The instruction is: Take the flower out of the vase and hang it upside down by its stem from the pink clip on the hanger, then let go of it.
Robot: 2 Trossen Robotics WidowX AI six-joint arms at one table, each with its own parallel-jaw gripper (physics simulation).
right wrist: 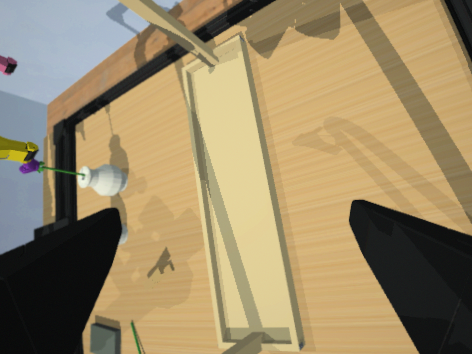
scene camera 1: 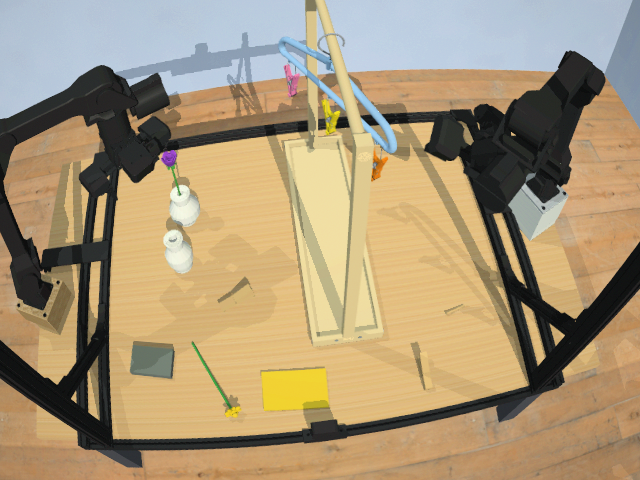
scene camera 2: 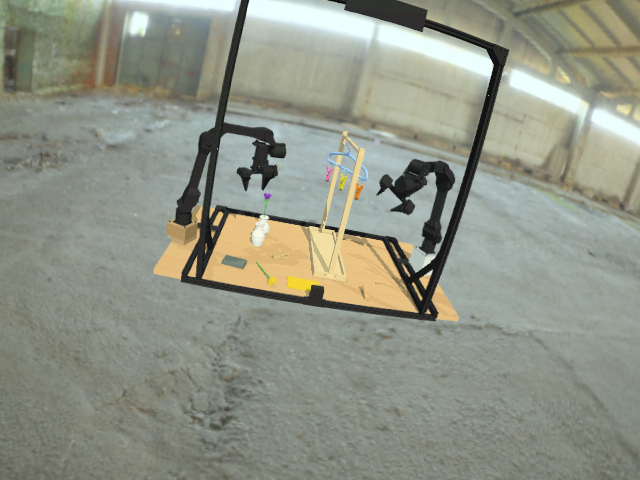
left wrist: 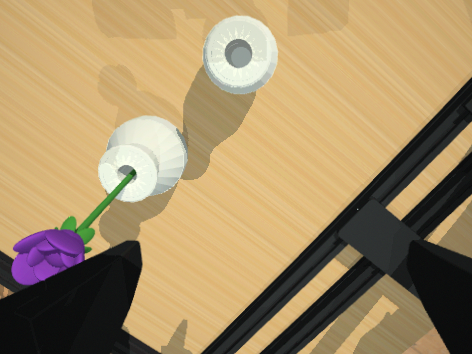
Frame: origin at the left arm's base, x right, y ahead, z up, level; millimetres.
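Where they show: left gripper, fingertip midpoint: (scene camera 1: 134, 184) (scene camera 2: 254, 190) (left wrist: 273, 253); right gripper, fingertip midpoint: (right wrist: 237, 215) (scene camera 1: 445, 159) (scene camera 2: 383, 202); left arm's base at its link origin: (scene camera 1: 38, 294) (scene camera 2: 182, 222); right arm's base at its link origin: (scene camera 1: 542, 188) (scene camera 2: 427, 250).
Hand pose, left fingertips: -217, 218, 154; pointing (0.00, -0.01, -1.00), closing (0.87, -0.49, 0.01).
Note:
Things, the pixels of their top centre, and the offset from my left fingertips, as dx, dy, dz. "*": a spot on its surface instead.
- purple flower at its top centre: (left wrist: 44, 260) (scene camera 1: 169, 157) (right wrist: 22, 166) (scene camera 2: 268, 194) -97, +30, -29
- rear white vase at its top centre: (left wrist: 127, 174) (scene camera 1: 179, 193) (right wrist: 83, 176) (scene camera 2: 264, 216) -93, +35, -139
- pink clip at its top centre: (scene camera 1: 289, 59) (scene camera 2: 330, 162) -200, +259, +168
- blue hanger at a spot on its surface: (scene camera 1: 391, 140) (scene camera 2: 366, 173) * -9, +457, +201
- second white vase at its top centre: (left wrist: 238, 53) (scene camera 1: 172, 238) (scene camera 2: 260, 223) +21, +65, -132
- wooden rack at its top centre: (scene camera 1: 330, 26) (scene camera 2: 352, 138) -123, +346, +310
- yellow clip at its top centre: (scene camera 1: 330, 117) -115, +349, +119
- orange clip at its top centre: (scene camera 1: 382, 156) -24, +446, +146
- yellow flower at its top centre: (scene camera 1: 210, 375) +254, +208, -197
- grey block at its top centre: (scene camera 1: 151, 360) (right wrist: 102, 342) (scene camera 2: 234, 260) +255, +74, -216
- yellow sheet at its top centre: (scene camera 1: 294, 389) (scene camera 2: 303, 283) +232, +361, -225
A purple flower (scene camera 1: 169, 158) (scene camera 2: 267, 196) (left wrist: 49, 255) (right wrist: 30, 166) stands bloom up in the rear white vase (scene camera 1: 184, 209) (left wrist: 167, 150) (right wrist: 111, 180). The pink clip (scene camera 1: 291, 81) (scene camera 2: 328, 174) (right wrist: 7, 65) hangs from the far end of the blue hanger (scene camera 1: 391, 140) (scene camera 2: 366, 171). My left gripper (scene camera 2: 255, 187) (left wrist: 273, 253) is open and empty, above and left of the bloom in scene camera 2; one finger covers the bloom's edge in the left wrist view. My right gripper (scene camera 2: 385, 202) (right wrist: 237, 215) is open and empty, right of the hanger.
A second white vase (scene camera 1: 179, 255) (left wrist: 240, 80) stands empty in front. The wooden rack (scene camera 1: 356, 232) (scene camera 2: 348, 206) holds the hanger, with a yellow clip (scene camera 1: 329, 117) and an orange clip (scene camera 1: 378, 165). A yellow flower (scene camera 1: 210, 373), a grey block (scene camera 1: 152, 360) and a yellow sheet (scene camera 1: 294, 388) lie nearer.

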